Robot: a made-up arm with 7 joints.
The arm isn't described. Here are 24 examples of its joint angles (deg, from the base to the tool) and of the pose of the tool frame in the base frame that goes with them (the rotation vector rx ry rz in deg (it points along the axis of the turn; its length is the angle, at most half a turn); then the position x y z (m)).
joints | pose
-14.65 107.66 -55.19 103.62 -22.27 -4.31 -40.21 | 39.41 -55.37 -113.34 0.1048 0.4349 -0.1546
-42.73 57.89 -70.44 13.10 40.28 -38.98 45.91 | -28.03 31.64 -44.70 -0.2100 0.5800 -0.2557
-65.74 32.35 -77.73 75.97 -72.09 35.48 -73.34 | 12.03 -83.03 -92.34 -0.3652 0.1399 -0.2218
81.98 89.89 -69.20 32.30 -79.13 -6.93 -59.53 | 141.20 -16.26 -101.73 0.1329 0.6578 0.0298
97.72 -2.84 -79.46 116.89 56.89 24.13 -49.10 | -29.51 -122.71 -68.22 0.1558 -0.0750 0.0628
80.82 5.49 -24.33 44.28 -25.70 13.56 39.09 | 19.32 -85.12 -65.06 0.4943 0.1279 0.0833
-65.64 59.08 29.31 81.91 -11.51 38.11 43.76 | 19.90 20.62 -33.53 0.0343 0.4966 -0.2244
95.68 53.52 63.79 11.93 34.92 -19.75 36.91 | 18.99 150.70 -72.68 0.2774 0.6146 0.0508
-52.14 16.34 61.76 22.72 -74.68 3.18 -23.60 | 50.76 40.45 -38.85 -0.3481 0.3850 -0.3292
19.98 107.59 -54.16 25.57 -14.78 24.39 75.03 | 32.86 49.32 3.22 0.0356 0.6750 0.0893
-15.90 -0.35 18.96 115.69 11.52 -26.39 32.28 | -3.34 -125.56 -19.54 0.1584 0.2284 -0.2315
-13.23 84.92 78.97 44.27 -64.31 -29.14 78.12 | 46.57 2.61 -46.71 0.0629 0.6388 0.1200
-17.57 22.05 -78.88 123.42 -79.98 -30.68 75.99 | 29.72 42.30 154.61 -0.0264 0.0192 -0.2183
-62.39 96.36 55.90 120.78 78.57 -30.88 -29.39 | -12.22 -114.98 -4.94 0.2308 0.2935 -0.0169
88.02 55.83 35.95 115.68 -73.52 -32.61 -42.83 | -104.10 32.29 -20.90 -0.0040 0.3786 0.1850
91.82 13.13 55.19 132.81 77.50 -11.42 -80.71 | 95.38 74.50 -82.97 0.0754 0.3304 0.1085
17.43 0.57 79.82 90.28 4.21 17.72 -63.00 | 77.15 -26.68 119.57 0.1280 0.4075 -0.2584
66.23 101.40 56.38 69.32 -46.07 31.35 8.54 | 126.85 -59.84 84.72 -0.1925 0.4870 0.2281
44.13 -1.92 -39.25 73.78 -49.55 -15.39 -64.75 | 44.17 -166.32 -1.03 0.3816 -0.0104 -0.1230
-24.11 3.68 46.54 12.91 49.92 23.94 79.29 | -55.81 -49.25 90.67 -0.1817 0.2307 -0.5012
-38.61 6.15 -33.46 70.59 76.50 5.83 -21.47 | -20.06 5.72 46.11 -0.0844 0.0644 -0.4249
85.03 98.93 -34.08 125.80 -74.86 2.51 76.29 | 122.93 14.22 -54.54 0.1063 0.3120 0.1615
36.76 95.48 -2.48 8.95 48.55 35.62 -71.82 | 108.04 7.61 100.23 0.0018 0.6918 0.0634
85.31 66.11 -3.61 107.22 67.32 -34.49 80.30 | -20.75 98.82 111.00 0.1198 0.3446 0.2323
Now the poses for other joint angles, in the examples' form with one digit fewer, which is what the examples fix.
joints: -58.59 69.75 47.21 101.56 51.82 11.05 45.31
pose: -18.8 -55.4 -40.1 0.163 0.442 -0.098
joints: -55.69 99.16 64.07 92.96 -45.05 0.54 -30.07
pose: -124.7 84.3 94.1 0.284 0.391 0.060
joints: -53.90 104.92 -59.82 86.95 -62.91 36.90 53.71
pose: 15.8 102.2 -128.0 -0.033 0.504 -0.181
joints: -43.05 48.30 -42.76 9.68 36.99 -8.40 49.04
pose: -12.7 36.3 -11.8 -0.236 0.538 -0.299
